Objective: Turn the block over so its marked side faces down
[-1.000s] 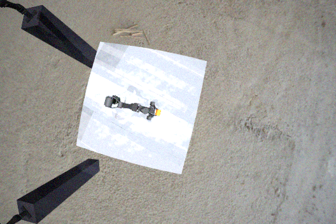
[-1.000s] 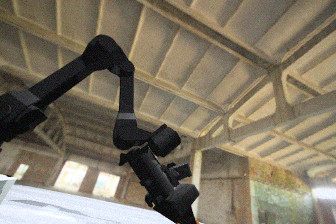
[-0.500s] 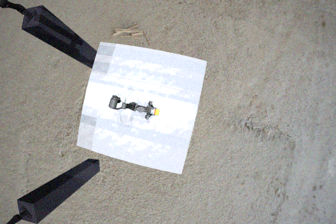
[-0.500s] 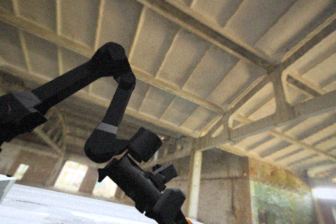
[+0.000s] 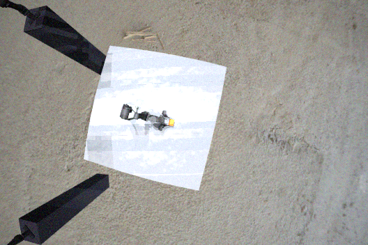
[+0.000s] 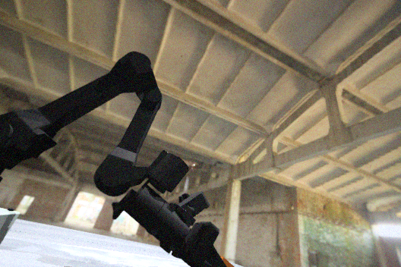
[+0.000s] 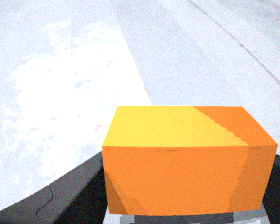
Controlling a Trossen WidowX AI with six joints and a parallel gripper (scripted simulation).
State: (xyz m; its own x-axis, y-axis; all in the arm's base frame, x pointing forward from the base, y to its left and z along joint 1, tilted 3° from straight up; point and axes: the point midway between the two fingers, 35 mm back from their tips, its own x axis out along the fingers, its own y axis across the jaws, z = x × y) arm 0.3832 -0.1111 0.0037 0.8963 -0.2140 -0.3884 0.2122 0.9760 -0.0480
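Right now the block is 1 cm below my gripper tip.
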